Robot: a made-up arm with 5 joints. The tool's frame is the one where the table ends.
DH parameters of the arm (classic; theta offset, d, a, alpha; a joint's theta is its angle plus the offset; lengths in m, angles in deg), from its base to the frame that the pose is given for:
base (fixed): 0 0.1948 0 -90
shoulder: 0 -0.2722 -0.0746 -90
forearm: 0 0.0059 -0.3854 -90
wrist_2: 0 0.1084 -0.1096 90
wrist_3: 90 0.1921 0.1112 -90
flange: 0 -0.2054 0.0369 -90
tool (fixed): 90 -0.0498 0 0
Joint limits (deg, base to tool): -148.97..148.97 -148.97..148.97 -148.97..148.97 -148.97..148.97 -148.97..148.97
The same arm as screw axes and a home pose.
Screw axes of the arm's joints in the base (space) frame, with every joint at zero. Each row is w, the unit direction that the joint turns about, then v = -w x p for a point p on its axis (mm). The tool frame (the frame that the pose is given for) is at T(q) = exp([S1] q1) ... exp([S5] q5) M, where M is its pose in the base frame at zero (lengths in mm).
S1 = (0, 1, 0, -194.8, 0, 0)
S2 = (0, 0, -1, 272.2, -74.6, 0)
S3 = (0, -1, 0, 188.9, 0, 460)
S4 = (0, 0, -1, 380.6, -569.6, 0)
S5 = (-1, 0, 0, 0, 3.2, -491.8)
M =
1 0 0 -364.2
0 1 0 -528.7
0 0 1 -53
0 0 0 1
Joint limits (deg, base to tool): -148.97..148.97 -148.97..148.97 -148.97..148.97 -148.97..148.97 -148.97..148.97

